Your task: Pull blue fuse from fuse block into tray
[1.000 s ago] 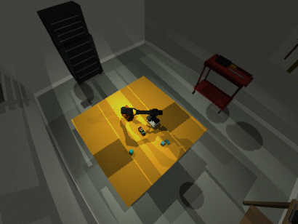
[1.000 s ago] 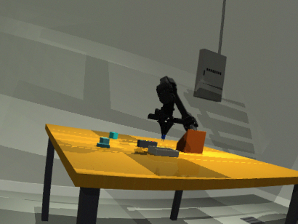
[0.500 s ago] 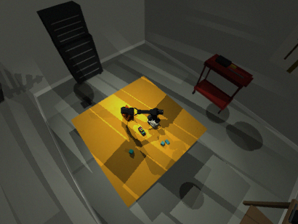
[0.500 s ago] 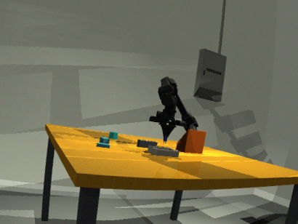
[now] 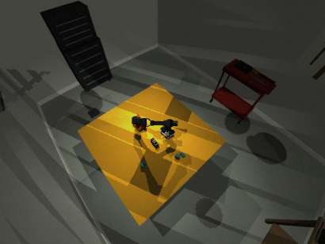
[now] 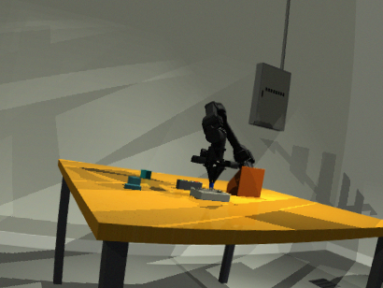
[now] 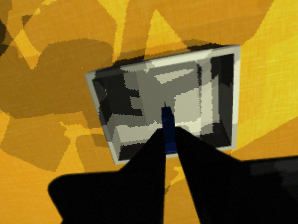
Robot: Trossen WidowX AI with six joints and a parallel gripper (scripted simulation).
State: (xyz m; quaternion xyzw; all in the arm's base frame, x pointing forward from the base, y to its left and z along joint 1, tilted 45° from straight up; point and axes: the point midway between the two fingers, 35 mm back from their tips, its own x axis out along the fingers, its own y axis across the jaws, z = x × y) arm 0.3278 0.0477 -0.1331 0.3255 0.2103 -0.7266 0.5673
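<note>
The blue fuse lies 10 mm below my gripper tip. The rest, counted from my gripper tip: white fuse (50 mm behind, 190 mm to the right, 40 mm below); then yellow fuse (30 mm behind, 190 mm to the right, 40 mm below); then shallow white tray (60 mm below).
</note>
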